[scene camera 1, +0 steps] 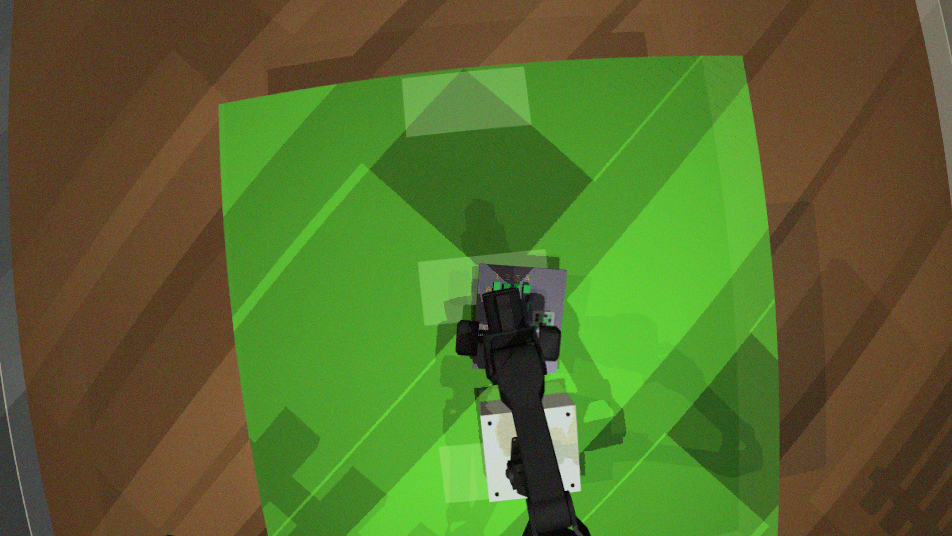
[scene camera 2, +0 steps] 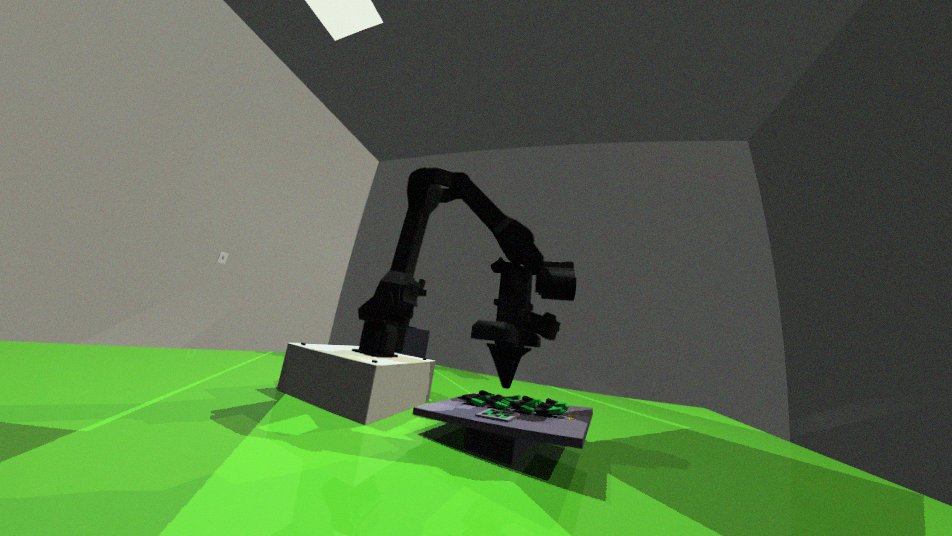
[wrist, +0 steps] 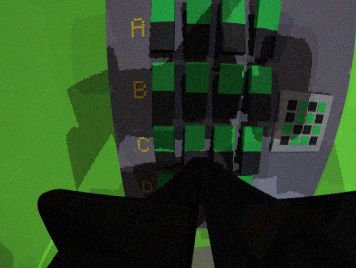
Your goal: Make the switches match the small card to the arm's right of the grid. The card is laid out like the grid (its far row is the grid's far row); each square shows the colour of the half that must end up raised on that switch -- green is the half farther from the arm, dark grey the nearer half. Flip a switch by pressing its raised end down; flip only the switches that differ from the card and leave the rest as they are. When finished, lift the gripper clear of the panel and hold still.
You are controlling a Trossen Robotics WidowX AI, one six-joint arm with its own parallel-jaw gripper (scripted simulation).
Labels:
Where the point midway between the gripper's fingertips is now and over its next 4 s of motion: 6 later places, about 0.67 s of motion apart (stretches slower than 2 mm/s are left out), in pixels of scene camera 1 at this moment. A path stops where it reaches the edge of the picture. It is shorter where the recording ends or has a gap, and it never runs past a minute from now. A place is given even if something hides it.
The gripper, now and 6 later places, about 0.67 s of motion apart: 505, 331; 524, 337; 522, 335; 522, 335; 522, 335; 522, 335; 517, 334

